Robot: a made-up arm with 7 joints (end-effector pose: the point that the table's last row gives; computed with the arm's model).
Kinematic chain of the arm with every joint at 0, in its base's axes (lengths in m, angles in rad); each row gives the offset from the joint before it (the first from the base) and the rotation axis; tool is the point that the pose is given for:
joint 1: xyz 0 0 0.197 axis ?
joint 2: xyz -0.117 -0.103 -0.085 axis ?
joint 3: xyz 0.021 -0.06 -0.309 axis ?
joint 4: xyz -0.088 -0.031 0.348 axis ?
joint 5: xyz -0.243 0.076 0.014 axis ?
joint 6: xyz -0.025 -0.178 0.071 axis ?
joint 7: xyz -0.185 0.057 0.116 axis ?
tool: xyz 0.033 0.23 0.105
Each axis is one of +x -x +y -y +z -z.
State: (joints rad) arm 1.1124 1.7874 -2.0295 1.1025 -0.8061 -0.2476 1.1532
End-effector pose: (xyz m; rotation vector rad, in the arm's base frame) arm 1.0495 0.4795 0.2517 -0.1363 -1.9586 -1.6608
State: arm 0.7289 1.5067 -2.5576 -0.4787 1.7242 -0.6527 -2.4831
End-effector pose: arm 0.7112 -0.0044 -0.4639 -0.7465 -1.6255 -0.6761
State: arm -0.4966 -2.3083 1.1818 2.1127 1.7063 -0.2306 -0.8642
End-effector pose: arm 0.0389 0.6774 0.0948 -0.9847 -0.1656 -1.7282
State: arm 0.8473 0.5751 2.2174 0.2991 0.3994 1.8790 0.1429
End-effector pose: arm -0.0150 0.4960 -0.4949 -0.5831 -2.6967 -1.2255
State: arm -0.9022 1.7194 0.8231 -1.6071 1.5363 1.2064 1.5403
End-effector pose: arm 0.4541 -0.3476 0.0781 1.4988 1.2395 -1.1091
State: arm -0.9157 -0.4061 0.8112 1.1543 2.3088 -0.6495 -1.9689
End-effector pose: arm 0.3701 0.3988 0.2722 0.3861 0.0069 -2.6914
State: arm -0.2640 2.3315 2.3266 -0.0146 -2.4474 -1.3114 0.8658
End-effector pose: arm 0.2754 -0.3616 -0.1081 -1.0493 -1.1678 1.1878
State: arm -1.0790 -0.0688 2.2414 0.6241 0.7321 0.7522 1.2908
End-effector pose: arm 0.1390 0.4522 -0.9541 -1.9177 0.4980 -0.8830
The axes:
joint 1: +z
joint 2: -y
joint 3: -x
joint 4: +y
joint 5: -x
joint 6: -z
joint 7: +x

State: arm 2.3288 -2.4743 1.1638 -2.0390 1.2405 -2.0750 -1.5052
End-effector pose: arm 0.2973 0.1698 0.4642 -1.0218 0.8415 -0.5043
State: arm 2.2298 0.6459 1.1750 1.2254 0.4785 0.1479 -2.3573
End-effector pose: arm -0.1928 -0.5469 0.1118 2.2808 1.4274 0.4546
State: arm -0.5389 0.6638 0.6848 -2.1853 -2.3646 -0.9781 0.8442
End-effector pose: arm 0.2781 -0.2673 0.4066 -0.1131 0.8665 2.8367
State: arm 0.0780 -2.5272 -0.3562 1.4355 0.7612 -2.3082 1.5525
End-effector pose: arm -0.2857 -0.2410 -0.3310 -0.8456 0.0959 0.4734
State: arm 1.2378 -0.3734 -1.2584 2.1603 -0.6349 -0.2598 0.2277
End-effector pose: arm 0.7810 -0.0439 -0.2938 0.1247 -3.0323 -0.3326
